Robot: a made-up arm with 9 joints. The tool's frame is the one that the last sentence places. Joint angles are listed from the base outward.
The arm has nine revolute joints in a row. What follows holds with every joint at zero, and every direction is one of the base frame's. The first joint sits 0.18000 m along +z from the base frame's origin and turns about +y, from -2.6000 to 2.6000 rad. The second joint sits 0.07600 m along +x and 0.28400 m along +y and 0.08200 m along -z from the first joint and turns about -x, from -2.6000 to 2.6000 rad. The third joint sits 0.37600 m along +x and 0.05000 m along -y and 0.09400 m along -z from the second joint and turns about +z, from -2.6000 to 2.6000 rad. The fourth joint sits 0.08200 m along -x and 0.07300 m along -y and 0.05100 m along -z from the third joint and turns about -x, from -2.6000 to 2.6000 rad. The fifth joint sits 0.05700 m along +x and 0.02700 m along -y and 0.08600 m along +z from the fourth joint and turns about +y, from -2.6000 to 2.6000 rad. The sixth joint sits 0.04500 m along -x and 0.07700 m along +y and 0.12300 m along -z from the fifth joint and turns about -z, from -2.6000 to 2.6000 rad. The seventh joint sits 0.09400 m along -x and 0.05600 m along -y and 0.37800 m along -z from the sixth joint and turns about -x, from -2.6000 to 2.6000 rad. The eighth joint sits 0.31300 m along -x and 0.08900 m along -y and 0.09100 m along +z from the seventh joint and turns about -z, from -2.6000 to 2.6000 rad. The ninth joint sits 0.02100 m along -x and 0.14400 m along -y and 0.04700 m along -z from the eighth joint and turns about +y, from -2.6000 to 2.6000 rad. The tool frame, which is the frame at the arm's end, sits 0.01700 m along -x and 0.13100 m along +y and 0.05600 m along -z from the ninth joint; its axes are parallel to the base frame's.
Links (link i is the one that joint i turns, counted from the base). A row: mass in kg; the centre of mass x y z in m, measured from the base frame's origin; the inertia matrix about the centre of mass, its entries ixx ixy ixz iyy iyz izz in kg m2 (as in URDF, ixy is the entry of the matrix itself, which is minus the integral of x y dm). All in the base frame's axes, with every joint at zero. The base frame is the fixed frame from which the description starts. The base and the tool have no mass.
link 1: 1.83; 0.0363 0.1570 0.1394; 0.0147 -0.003 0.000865 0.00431 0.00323 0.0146
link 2: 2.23; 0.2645 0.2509 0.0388; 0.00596 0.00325 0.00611 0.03 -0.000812 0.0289
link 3: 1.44; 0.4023 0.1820 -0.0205; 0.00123 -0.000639 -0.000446 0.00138 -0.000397 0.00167
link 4: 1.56; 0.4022 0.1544 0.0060; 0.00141 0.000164 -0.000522 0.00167 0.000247 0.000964
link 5: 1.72; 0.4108 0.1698 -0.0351; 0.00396 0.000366 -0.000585 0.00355 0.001 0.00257
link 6: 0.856; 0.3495 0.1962 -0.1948; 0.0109 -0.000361 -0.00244 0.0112 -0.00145 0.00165
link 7: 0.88; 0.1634 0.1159 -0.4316; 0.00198 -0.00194 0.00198 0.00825 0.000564 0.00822
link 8: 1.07; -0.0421 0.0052 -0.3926; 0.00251 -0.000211 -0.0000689 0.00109 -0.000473 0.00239
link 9: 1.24; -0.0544 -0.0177 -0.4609; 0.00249 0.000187 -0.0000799 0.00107 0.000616 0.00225
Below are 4 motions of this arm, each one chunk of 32 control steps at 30 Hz.
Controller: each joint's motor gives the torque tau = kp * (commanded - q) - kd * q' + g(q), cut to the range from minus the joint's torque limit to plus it. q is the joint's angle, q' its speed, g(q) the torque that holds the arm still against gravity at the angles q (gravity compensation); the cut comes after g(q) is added. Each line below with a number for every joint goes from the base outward.
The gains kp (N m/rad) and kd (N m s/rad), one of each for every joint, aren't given. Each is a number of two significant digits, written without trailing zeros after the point. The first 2 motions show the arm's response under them.
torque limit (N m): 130 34 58 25 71 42 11 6.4 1.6
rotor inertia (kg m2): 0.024 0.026 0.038 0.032 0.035 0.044 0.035 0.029 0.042
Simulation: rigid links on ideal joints. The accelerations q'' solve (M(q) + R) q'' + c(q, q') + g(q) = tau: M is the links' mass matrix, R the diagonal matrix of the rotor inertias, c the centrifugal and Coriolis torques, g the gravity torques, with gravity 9.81 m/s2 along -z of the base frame. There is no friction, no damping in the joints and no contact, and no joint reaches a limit. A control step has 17 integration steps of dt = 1/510 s. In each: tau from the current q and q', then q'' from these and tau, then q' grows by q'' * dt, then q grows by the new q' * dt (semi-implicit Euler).
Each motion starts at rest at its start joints. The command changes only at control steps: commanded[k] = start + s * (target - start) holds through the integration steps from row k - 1 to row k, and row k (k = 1, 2, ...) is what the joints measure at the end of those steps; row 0 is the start. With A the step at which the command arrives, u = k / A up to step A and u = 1 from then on. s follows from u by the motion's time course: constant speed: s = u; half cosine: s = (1 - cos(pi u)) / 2; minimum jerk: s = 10 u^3 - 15 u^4 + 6 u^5; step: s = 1 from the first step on.
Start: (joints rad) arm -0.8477 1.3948 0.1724 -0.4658 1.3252 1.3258 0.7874 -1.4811 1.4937
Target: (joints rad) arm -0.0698 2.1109 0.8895 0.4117 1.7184 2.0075 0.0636 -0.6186 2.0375
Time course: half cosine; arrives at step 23
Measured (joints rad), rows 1 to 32:
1: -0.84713 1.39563 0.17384 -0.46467 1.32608 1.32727 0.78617 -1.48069 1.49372
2: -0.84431 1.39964 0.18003 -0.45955 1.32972 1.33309 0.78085 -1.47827 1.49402
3: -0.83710 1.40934 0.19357 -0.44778 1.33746 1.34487 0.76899 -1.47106 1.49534
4: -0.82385 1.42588 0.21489 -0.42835 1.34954 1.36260 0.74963 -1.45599 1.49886
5: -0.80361 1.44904 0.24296 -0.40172 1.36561 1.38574 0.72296 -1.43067 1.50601
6: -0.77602 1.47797 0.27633 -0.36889 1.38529 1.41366 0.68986 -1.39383 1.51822
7: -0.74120 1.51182 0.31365 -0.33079 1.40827 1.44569 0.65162 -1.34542 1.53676
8: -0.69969 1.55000 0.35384 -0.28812 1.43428 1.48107 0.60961 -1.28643 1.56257
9: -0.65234 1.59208 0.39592 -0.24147 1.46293 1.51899 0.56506 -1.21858 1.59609
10: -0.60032 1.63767 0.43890 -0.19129 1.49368 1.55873 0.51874 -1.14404 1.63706
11: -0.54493 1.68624 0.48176 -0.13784 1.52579 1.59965 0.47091 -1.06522 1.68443
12: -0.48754 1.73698 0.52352 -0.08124 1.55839 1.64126 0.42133 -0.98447 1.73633
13: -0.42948 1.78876 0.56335 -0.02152 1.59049 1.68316 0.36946 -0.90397 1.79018
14: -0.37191 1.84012 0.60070 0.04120 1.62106 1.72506 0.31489 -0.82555 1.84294
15: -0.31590 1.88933 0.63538 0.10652 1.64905 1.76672 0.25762 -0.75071 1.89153
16: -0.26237 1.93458 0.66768 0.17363 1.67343 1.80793 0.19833 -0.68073 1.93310
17: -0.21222 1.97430 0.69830 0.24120 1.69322 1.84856 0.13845 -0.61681 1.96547
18: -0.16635 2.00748 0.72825 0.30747 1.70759 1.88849 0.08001 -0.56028 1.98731
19: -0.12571 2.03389 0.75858 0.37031 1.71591 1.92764 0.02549 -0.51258 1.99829
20: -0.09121 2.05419 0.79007 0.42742 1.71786 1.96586 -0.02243 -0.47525 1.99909
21: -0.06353 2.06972 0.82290 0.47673 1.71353 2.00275 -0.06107 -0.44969 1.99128
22: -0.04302 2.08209 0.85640 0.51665 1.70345 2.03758 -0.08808 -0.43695 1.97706
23: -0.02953 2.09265 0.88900 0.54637 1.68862 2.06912 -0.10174 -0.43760 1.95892
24: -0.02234 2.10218 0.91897 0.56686 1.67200 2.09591 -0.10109 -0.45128 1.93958
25: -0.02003 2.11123 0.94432 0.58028 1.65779 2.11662 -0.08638 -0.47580 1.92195
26: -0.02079 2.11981 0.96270 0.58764 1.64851 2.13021 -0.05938 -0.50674 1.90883
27: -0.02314 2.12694 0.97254 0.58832 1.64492 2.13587 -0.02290 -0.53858 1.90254
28: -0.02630 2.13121 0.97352 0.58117 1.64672 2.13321 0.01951 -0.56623 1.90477
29: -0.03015 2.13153 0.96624 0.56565 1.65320 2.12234 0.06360 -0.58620 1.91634
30: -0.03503 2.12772 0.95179 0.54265 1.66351 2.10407 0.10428 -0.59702 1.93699
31: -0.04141 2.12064 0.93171 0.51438 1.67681 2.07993 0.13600 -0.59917 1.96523
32: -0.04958 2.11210 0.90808 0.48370 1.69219 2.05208 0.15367 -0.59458 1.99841
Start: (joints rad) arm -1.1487 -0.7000 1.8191 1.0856 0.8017 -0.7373 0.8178 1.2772 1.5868
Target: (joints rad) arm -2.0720 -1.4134 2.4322 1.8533 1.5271 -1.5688 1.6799 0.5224 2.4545
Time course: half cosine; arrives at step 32
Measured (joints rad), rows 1 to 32:
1: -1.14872 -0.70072 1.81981 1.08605 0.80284 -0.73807 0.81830 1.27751 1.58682
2: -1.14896 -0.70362 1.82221 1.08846 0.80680 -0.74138 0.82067 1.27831 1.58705
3: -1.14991 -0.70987 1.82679 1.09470 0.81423 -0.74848 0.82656 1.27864 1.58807
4: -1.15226 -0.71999 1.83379 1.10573 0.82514 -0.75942 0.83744 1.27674 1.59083
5: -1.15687 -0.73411 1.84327 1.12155 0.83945 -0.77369 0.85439 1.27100 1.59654
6: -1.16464 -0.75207 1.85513 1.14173 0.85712 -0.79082 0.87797 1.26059 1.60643
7: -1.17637 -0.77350 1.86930 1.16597 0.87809 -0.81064 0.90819 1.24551 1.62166
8: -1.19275 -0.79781 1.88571 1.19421 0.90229 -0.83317 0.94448 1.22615 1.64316
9: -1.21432 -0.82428 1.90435 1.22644 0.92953 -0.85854 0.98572 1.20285 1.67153
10: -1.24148 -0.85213 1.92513 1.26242 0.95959 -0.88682 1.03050 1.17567 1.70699
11: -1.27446 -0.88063 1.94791 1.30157 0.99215 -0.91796 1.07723 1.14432 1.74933
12: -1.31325 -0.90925 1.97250 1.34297 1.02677 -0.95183 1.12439 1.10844 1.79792
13: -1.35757 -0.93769 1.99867 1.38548 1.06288 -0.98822 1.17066 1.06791 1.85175
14: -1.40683 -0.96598 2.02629 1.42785 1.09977 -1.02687 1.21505 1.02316 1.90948
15: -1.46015 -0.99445 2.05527 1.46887 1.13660 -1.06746 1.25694 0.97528 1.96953
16: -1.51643 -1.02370 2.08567 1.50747 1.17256 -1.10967 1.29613 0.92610 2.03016
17: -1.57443 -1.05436 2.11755 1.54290 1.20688 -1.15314 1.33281 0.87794 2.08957
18: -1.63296 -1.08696 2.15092 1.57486 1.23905 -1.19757 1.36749 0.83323 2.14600
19: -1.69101 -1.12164 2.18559 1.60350 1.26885 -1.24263 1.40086 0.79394 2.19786
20: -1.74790 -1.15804 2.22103 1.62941 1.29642 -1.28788 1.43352 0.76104 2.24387
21: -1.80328 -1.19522 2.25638 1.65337 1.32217 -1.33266 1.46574 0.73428 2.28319
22: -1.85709 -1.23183 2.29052 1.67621 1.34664 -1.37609 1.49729 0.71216 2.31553
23: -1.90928 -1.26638 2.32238 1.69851 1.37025 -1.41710 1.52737 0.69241 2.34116
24: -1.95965 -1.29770 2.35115 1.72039 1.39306 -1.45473 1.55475 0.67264 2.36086
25: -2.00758 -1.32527 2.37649 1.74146 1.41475 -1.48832 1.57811 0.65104 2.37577
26: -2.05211 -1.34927 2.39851 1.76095 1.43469 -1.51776 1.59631 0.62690 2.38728
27: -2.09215 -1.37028 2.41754 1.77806 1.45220 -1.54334 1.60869 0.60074 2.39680
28: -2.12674 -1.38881 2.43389 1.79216 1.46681 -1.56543 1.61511 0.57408 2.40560
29: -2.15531 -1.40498 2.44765 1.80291 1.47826 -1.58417 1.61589 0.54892 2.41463
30: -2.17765 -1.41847 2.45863 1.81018 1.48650 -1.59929 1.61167 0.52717 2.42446
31: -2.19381 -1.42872 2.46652 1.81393 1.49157 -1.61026 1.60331 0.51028 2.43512
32: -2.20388 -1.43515 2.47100 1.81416 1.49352 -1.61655 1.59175 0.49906 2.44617
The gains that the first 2 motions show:
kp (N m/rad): 190 140 220 78 210 110 12 11 3.9
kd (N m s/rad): 6.5 7.1 7.3 1.8 6.4 2.7 0.46 0.39 0.1
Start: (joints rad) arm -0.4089 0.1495 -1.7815 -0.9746 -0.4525 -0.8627 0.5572 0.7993 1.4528
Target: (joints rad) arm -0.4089 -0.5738 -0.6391 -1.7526 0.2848 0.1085 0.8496 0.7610 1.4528
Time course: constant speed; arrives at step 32
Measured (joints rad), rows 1 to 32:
1: -0.40804 0.15102 -1.76481 -0.97740 -0.45086 -0.85920 0.55318 0.79687 1.45143
2: -0.40512 0.15431 -1.73311 -0.98771 -0.44171 -0.85157 0.53896 0.78486 1.44733
3: -0.40016 0.15535 -1.69624 -1.00651 -0.42702 -0.83916 0.51287 0.76064 1.43995
4: -0.39398 0.15176 -1.65960 -1.03125 -0.40962 -0.82096 0.47871 0.72903 1.42918
5: -0.38760 0.14289 -1.62452 -1.05882 -0.39067 -0.79738 0.44293 0.69875 1.41525
6: -0.38190 0.12882 -1.59064 -1.08704 -0.37030 -0.76963 0.41154 0.67767 1.39859
7: -0.37745 0.10990 -1.55731 -1.11471 -0.34840 -0.73860 0.38862 0.67002 1.37991
8: -0.37446 0.08648 -1.52407 -1.14147 -0.32489 -0.70468 0.37624 0.67600 1.36022
9: -0.37285 0.05887 -1.49059 -1.16754 -0.29972 -0.66801 0.37494 0.69299 1.34078
10: -0.37236 0.02739 -1.45666 -1.19348 -0.27288 -0.62876 0.38419 0.71709 1.32303
11: -0.37274 -0.00754 -1.42212 -1.21985 -0.24445 -0.58728 0.40281 0.74448 1.30844
12: -0.37386 -0.04537 -1.38688 -1.24704 -0.21463 -0.54404 0.42938 0.77226 1.29840
13: -0.37579 -0.08532 -1.35093 -1.27515 -0.18378 -0.49964 0.46254 0.79868 1.29405
14: -0.37877 -0.12640 -1.31425 -1.30413 -0.15237 -0.45472 0.50119 0.82288 1.29626
15: -0.38320 -0.16749 -1.27695 -1.33397 -0.12100 -0.40996 0.54449 0.84448 1.30549
16: -0.38944 -0.20743 -1.23921 -1.36487 -0.09037 -0.36598 0.59163 0.86309 1.32172
17: -0.39774 -0.24529 -1.20139 -1.39711 -0.06128 -0.32328 0.64154 0.87820 1.34439
18: -0.40806 -0.28049 -1.16395 -1.43087 -0.03444 -0.28220 0.69255 0.88926 1.37233
19: -0.42001 -0.31292 -1.12741 -1.46589 -0.01037 -0.24295 0.74246 0.89599 1.40384
20: -0.43278 -0.34286 -1.09214 -1.50131 0.01082 -0.20559 0.78872 0.89868 1.43673
21: -0.44528 -0.37083 -1.05826 -1.53578 0.02951 -0.17013 0.82895 0.89827 1.46856
22: -0.45624 -0.39731 -1.02555 -1.56784 0.04655 -0.13650 0.86146 0.89619 1.49686
23: -0.46446 -0.42253 -0.99346 -1.59634 0.06304 -0.10469 0.88548 0.89380 1.51941
24: -0.46895 -0.44639 -0.96128 -1.62070 0.08011 -0.07474 0.90118 0.89195 1.53450
25: -0.46916 -0.46852 -0.92831 -1.64095 0.09865 -0.04672 0.90931 0.89054 1.54111
26: -0.46501 -0.48840 -0.89400 -1.65768 0.11916 -0.02078 0.91089 0.88855 1.53902
27: -0.45694 -0.50562 -0.85808 -1.67177 0.14180 0.00299 0.90693 0.88432 1.52881
28: -0.44584 -0.52002 -0.82058 -1.68426 0.16638 0.02460 0.89826 0.87615 1.51173
29: -0.43292 -0.53181 -0.78175 -1.69618 0.19256 0.04425 0.88564 0.86286 1.48957
30: -0.41960 -0.54166 -0.74201 -1.70851 0.21994 0.06238 0.86979 0.84423 1.46439
31: -0.40730 -0.55058 -0.70184 -1.72220 0.24810 0.07977 0.85169 0.82118 1.43830
32: -0.39730 -0.55985 -0.66172 -1.73811 0.27662 0.09746 0.83266 0.79566 1.41336

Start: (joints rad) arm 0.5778 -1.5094 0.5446 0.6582 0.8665 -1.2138 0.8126 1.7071 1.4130
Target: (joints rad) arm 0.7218 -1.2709 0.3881 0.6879 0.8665 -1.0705 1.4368 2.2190 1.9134
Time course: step
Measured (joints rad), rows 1 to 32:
1: 0.56871 -1.45442 0.49985 0.61988 0.81695 -1.22115 0.87549 1.76092 1.42743
2: 0.56564 -1.40336 0.48306 0.57982 0.79809 -1.21270 1.02263 1.90146 1.46473
3: 0.57320 -1.36886 0.47785 0.57957 0.79579 -1.19822 1.19572 2.07408 1.51917
4: 0.59000 -1.34408 0.47079 0.60736 0.79965 -1.17615 1.35389 2.22988 1.58853
5: 0.61424 -1.32312 0.45845 0.63884 0.80961 -1.14837 1.47398 2.33472 1.67068
6: 0.64492 -1.30395 0.44089 0.66065 0.82508 -1.11956 1.54696 2.37407 1.76019
7: 0.68132 -1.28717 0.42015 0.67262 0.84289 -1.09207 1.57630 2.35378 1.85161
8: 0.72200 -1.27346 0.39876 0.68059 0.85985 -1.06632 1.57445 2.29498 1.93953
9: 0.76416 -1.26235 0.37875 0.68996 0.87455 -1.04267 1.55705 2.22502 2.01886
10: 0.80390 -1.25255 0.36123 0.70283 0.88725 -1.02175 1.53729 2.16754 2.08518
11: 0.83709 -1.24298 0.34653 0.71837 0.89868 -1.00403 1.52282 2.13537 2.13519
12: 0.86046 -1.23352 0.33456 0.73443 0.90916 -0.98959 1.51563 2.12921 2.16704
13: 0.87214 -1.22497 0.32514 0.74895 0.91838 -0.97847 1.51361 2.14124 2.18041
14: 0.87188 -1.21860 0.31826 0.76047 0.92563 -0.97091 1.51283 2.16073 2.17646
15: 0.86085 -1.21543 0.31420 0.76802 0.93013 -0.96742 1.50973 2.17879 2.15758
16: 0.84130 -1.21582 0.31348 0.77084 0.93129 -0.96856 1.50259 2.19061 2.12699
17: 0.81619 -1.21937 0.31665 0.76848 0.92880 -0.97480 1.49187 2.19545 2.08831
18: 0.78865 -1.22520 0.32411 0.76083 0.92269 -0.98639 1.47945 2.19516 2.04507
19: 0.76160 -1.23227 0.33586 0.74830 0.91326 -1.00315 1.46744 2.19244 2.00037
20: 0.73726 -1.23978 0.35146 0.73186 0.90104 -1.02439 1.45715 2.18955 1.95661
21: 0.71697 -1.24725 0.36996 0.71287 0.88672 -1.04882 1.44873 2.18776 1.91543
22: 0.70108 -1.25467 0.38997 0.69293 0.87118 -1.07469 1.44147 2.18745 1.87778
23: 0.68913 -1.26227 0.40977 0.67359 0.85548 -1.09998 1.43438 2.18848 1.84411
24: 0.68014 -1.27043 0.42750 0.65619 0.84082 -1.12265 1.42671 2.19063 1.81464
25: 0.67298 -1.27939 0.44153 0.64171 0.82832 -1.14088 1.41831 2.19396 1.78956
26: 0.66676 -1.28910 0.45070 0.63076 0.81889 -1.15330 1.40964 2.19882 1.76926
27: 0.66104 -1.29912 0.45453 0.62364 0.81305 -1.15922 1.40171 2.20577 1.75434
28: 0.65598 -1.30868 0.45325 0.62042 0.81089 -1.15876 1.39582 2.21518 1.74555
29: 0.65220 -1.31682 0.44773 0.62102 0.81213 -1.15271 1.39314 2.22691 1.74368
30: 0.65063 -1.32259 0.43916 0.62518 0.81623 -1.14237 1.39442 2.24000 1.74931
31: 0.65222 -1.32521 0.42886 0.63242 0.82250 -1.12923 1.39975 2.25272 1.76258
32: 0.65765 -1.32419 0.41804 0.64204 0.83030 -1.11470 1.40850 2.26285 1.78312

